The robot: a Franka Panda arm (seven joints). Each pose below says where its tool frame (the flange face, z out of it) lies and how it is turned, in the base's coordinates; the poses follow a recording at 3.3 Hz.
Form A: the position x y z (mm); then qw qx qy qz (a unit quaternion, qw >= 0).
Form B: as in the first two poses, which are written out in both.
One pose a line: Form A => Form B
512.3, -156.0, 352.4, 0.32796, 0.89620, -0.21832, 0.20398 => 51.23, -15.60, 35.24, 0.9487, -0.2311, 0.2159, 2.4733
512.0, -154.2, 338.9, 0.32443, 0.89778, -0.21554, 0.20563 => 51.20, -15.42, 33.89, 0.9491, -0.2279, 0.2174, 2.4808
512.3, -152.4, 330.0, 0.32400, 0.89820, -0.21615, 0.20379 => 51.23, -15.24, 33.00, 0.9494, -0.2285, 0.2154, 2.4817
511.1, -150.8, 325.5, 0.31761, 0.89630, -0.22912, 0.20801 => 51.11, -15.08, 32.55, 0.9452, -0.2416, 0.2194, 2.4952
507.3, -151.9, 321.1, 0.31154, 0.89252, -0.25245, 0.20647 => 50.73, -15.19, 32.11, 0.9393, -0.2657, 0.2173, 2.5080
